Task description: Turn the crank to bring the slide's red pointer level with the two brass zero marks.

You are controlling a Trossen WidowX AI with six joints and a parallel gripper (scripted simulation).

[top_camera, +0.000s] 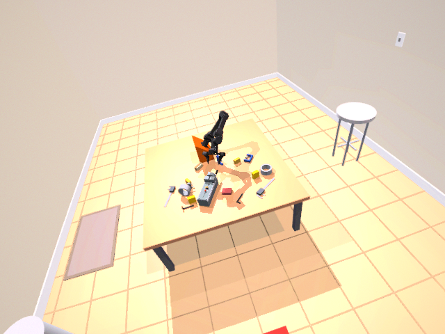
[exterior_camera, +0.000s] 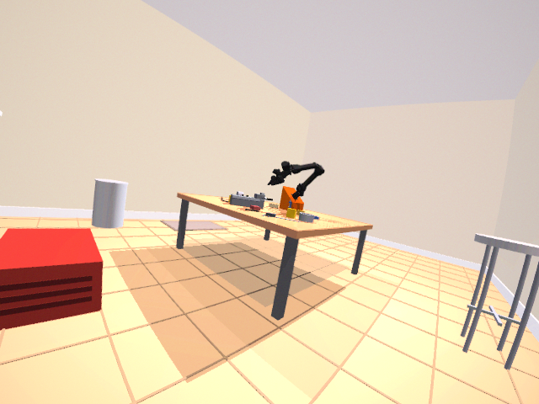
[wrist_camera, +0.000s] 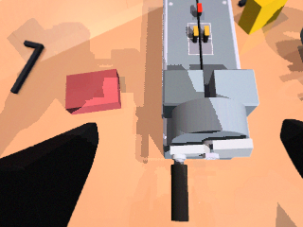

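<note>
My gripper tip is now 20 mm past the dark crank handle, 10 mm to the right of it and 120 mm above it. The rest, counted from my gripper tip: red pointer (150 mm ahead, 130 mm to the right, 120 mm below); then red block (160 mm ahead, 40 mm to the left, 190 mm below).
</note>
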